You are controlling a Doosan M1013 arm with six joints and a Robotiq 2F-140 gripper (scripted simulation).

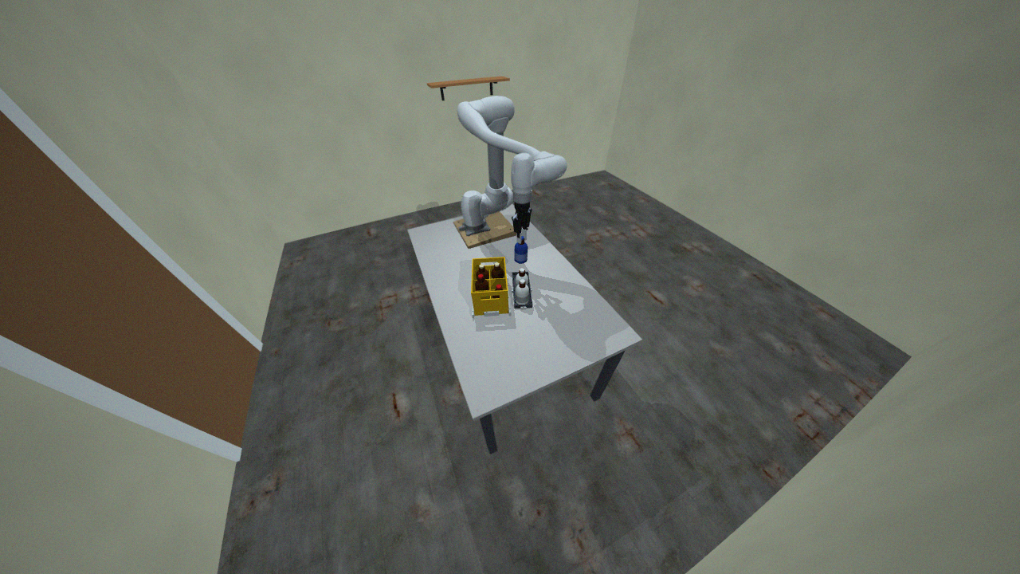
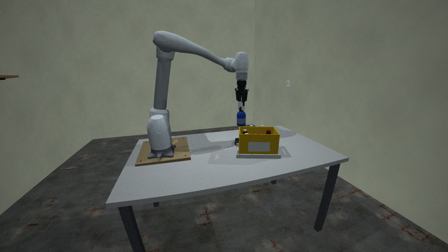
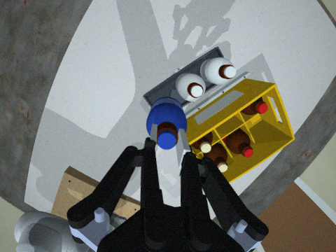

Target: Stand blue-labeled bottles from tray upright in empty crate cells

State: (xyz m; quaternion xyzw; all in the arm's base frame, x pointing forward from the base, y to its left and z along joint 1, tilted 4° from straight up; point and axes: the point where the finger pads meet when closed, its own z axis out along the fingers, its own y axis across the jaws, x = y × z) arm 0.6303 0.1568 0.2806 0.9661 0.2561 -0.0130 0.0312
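Right now the blue-labeled bottle is 90 mm below my hand. From my hand the other things lie so: yellow crate 70 mm ahead, 210 mm to the right, 240 mm below.
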